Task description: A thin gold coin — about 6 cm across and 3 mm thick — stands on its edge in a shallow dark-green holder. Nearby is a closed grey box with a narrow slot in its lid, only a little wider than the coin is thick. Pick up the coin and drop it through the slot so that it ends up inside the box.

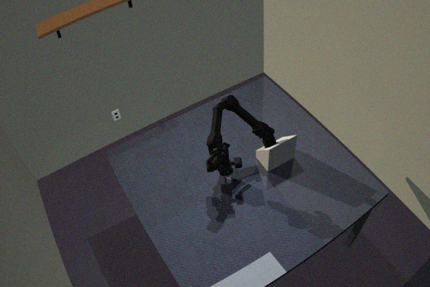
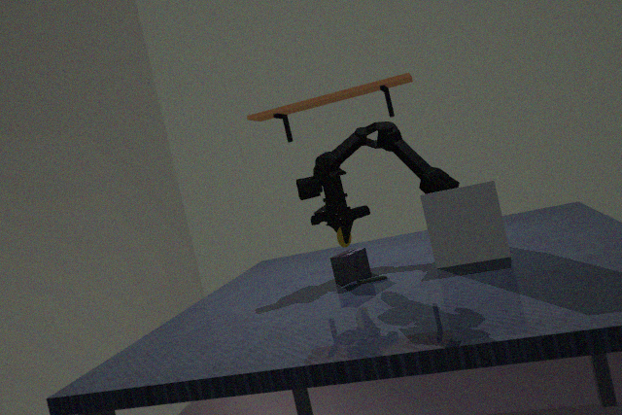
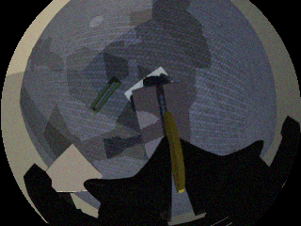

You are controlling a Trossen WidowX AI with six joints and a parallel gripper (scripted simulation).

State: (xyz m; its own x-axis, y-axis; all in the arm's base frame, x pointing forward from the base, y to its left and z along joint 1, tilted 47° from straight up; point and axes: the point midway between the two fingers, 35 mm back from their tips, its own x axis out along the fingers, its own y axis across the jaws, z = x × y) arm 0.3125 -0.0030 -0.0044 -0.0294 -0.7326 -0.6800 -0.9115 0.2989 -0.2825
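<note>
Now: gripper tip 2 cm below the gold coin.
</note>
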